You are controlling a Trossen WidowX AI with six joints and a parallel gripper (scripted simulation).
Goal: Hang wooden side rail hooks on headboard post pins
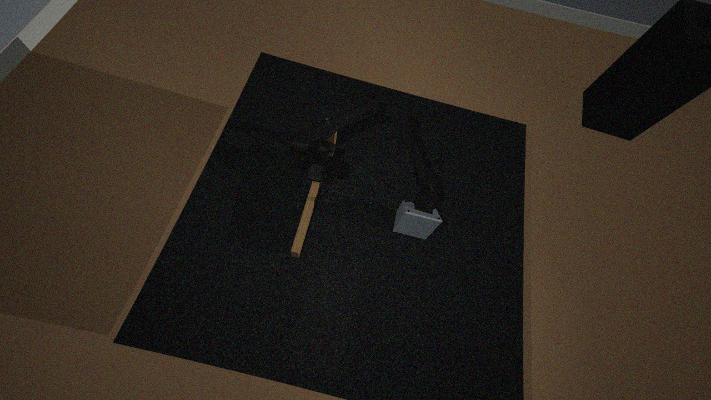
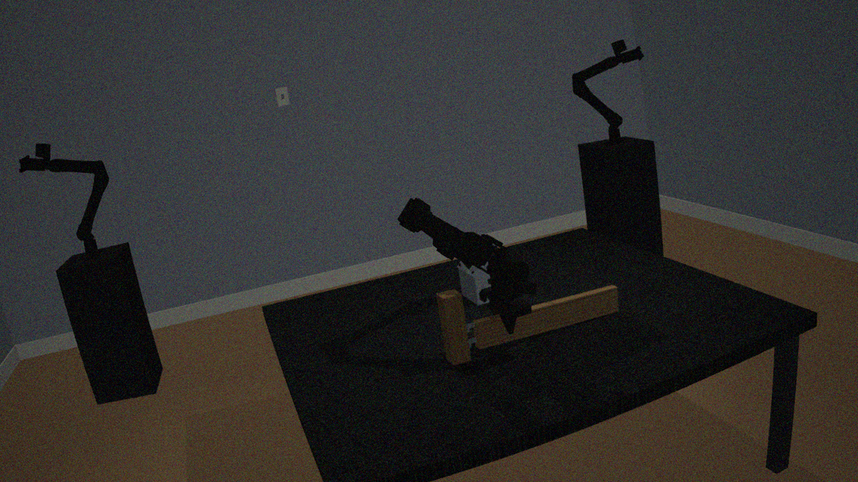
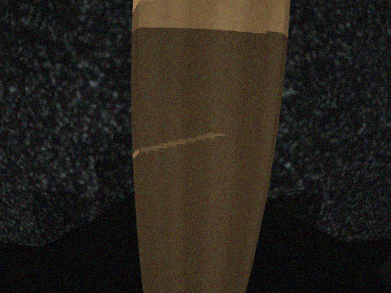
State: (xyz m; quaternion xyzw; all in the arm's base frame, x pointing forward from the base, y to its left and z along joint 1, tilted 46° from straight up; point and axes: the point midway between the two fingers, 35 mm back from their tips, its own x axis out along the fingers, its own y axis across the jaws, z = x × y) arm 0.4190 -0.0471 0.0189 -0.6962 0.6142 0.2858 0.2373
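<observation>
The wooden headboard post is 140 mm to the right of my gripper tip, 40 mm above it and 10 mm ahead of it.
</observation>
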